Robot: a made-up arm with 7 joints.
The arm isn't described. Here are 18 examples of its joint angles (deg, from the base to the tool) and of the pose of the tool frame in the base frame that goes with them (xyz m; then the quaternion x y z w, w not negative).
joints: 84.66 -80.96 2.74 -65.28 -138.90 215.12 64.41
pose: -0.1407 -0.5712 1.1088 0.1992 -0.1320 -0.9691 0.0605
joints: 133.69 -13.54 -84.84 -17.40 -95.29 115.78 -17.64
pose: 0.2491 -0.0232 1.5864 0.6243 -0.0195 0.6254 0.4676
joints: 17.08 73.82 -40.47 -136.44 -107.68 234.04 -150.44
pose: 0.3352 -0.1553 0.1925 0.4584 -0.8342 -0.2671 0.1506
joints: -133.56 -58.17 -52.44 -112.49 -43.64 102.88 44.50
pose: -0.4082 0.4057 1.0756 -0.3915 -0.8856 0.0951 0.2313
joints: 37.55 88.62 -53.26 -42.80 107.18 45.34 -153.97
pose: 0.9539 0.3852 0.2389 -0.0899 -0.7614 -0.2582 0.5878
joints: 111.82 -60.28 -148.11 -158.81 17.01 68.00 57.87
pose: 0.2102 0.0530 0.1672 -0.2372 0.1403 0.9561 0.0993
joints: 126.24 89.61 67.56 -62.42 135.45 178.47 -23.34
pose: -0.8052 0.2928 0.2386 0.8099 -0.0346 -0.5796 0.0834
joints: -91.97 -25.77 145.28 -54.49 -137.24 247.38 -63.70
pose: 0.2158 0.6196 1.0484 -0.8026 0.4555 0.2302 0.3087
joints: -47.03 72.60 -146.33 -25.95 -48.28 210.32 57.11
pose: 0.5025 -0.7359 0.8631 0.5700 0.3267 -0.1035 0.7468
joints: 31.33 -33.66 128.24 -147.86 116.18 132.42 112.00
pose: -0.3664 0.2743 0.3359 0.8577 -0.4278 -0.1889 0.2137
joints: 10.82 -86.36 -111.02 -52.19 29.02 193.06 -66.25
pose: -0.8509 -0.4802 0.3989 0.0973 -0.7961 0.3844 0.4572
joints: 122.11 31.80 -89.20 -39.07 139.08 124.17 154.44
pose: 0.1134 0.6355 1.3618 -0.4134 0.3444 0.8319 0.1359
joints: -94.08 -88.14 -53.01 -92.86 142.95 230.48 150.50
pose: -0.4205 0.4852 0.8202 0.1785 -0.6945 0.2585 0.6473
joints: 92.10 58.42 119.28 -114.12 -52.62 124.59 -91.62
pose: -0.6110 0.0327 1.0266 0.8420 -0.3859 -0.1970 0.3215
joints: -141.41 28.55 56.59 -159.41 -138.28 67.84 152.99
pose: 0.0843 -0.3929 0.2787 0.2807 -0.5916 0.2389 0.7170
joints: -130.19 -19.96 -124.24 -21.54 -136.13 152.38 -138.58
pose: 0.0763 0.4903 1.4290 -0.1636 0.2738 0.0453 0.9467
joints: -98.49 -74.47 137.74 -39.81 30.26 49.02 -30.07
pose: 0.4178 0.9555 0.4287 0.6640 0.5784 -0.4306 0.1977
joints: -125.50 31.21 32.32 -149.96 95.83 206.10 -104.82
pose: -0.1119 -0.3882 0.3585 0.7120 -0.6969 -0.0681 0.0526
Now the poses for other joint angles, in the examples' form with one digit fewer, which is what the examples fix.
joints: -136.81 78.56 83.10 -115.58 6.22 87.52 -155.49
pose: 0.304 -0.701 0.484 -0.332 -0.630 -0.696 0.096
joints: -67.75 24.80 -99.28 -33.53 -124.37 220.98 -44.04
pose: -0.125 -0.464 1.283 0.432 0.456 -0.765 0.140
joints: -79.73 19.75 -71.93 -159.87 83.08 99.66 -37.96
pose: -0.388 -0.127 0.345 0.040 0.864 -0.401 0.303
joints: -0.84 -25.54 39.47 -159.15 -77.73 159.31 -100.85
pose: 0.264 0.346 0.572 -0.249 0.868 -0.176 0.392
